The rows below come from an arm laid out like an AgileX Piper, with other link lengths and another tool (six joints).
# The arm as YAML. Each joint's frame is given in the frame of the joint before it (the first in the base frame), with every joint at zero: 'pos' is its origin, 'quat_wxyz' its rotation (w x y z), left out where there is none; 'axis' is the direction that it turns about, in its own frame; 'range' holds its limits. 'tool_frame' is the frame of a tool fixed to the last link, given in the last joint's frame.
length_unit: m
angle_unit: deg
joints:
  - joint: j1
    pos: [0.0, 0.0, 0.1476]
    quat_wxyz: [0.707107, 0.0, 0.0, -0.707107]
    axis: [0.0, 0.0, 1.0]
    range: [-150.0, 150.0]
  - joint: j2
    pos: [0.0, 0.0, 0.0]
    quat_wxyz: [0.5, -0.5, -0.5, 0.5]
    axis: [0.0, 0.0, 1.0]
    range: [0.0, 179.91]
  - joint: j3
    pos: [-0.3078, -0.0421, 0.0]
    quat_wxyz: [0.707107, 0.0, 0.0, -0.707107]
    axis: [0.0, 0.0, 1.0]
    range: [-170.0, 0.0]
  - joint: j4
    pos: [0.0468, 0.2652, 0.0]
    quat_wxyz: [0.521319, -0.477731, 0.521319, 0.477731]
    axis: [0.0, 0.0, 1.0]
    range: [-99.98, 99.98]
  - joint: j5
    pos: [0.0, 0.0, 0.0]
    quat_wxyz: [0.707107, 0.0, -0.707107, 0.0]
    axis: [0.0, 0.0, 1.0]
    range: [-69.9, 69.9]
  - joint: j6
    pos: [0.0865, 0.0, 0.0]
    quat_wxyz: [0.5, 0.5, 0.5, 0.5]
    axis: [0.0, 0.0, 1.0]
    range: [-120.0, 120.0]
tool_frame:
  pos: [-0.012, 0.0, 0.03]
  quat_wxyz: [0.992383, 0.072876, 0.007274, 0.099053]
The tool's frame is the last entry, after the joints.
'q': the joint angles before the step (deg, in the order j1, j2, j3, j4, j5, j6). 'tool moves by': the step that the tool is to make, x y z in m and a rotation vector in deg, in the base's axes. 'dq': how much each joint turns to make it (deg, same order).
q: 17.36, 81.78, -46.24, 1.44, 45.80, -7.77
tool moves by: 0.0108, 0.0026, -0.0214, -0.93, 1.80, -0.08
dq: 0.00, 4.64, 0.00, -0.46, -2.64, 0.29
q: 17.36, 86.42, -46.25, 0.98, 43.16, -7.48
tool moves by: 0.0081, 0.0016, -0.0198, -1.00, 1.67, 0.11
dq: -0.01, 4.11, -0.02, -0.61, -2.20, 0.23
